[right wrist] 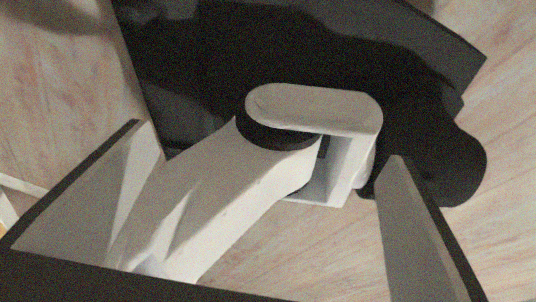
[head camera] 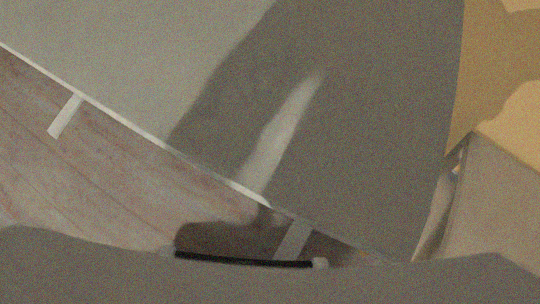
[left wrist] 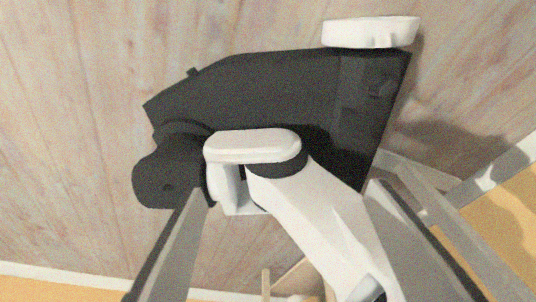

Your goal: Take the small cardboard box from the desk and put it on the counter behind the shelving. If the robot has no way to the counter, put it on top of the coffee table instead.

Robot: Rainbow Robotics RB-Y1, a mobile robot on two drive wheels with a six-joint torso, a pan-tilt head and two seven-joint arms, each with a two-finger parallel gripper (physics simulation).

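Frame: origin at the robot's base, x down, y left, z ahead, level; metres.
Seen in the pictures: left gripper, fingertip midpoint: [left wrist: 284, 193]; right gripper, fingertip midpoint: [right wrist: 266, 153].
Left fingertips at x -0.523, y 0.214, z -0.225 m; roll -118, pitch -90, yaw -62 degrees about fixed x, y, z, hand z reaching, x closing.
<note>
A point is followed by its place in that frame.
A large pale grey table top [head camera: 130, 60] @(x -0.952, y 0.215, z 0.243 m), much of it in shadow, fills the upper middle of the head view. I cannot tell if it is the desk. The small cardboard box does not show in the three views, and I cannot make out the counter, shelving or coffee table for certain. My left gripper [left wrist: 284, 193] @(x -0.523, y 0.214, z -0.225 m) is open with its fingers wide apart, with nothing between the tips. My right gripper [right wrist: 266, 153] @(x -0.522, y -0.217, z -0.229 m) is open too, also empty. Both point down past the robot's own base and are not seen in the head view.
A tan flat-topped piece of furniture [head camera: 500, 205] @(x -0.451, y -0.909, z 0.180 m) stands close to the grey top's right edge, with a narrow gap between. A yellow-orange surface [head camera: 492, 55] @(x -0.783, y -0.739, z 0.571 m) lies beyond. Grey legs or rails [left wrist: 430, 200] @(x -0.219, y -0.234, z 0.304 m) and a light wooden piece [left wrist: 300, 280] @(x -0.152, y -1.197, z -0.088 m) are near the base.
</note>
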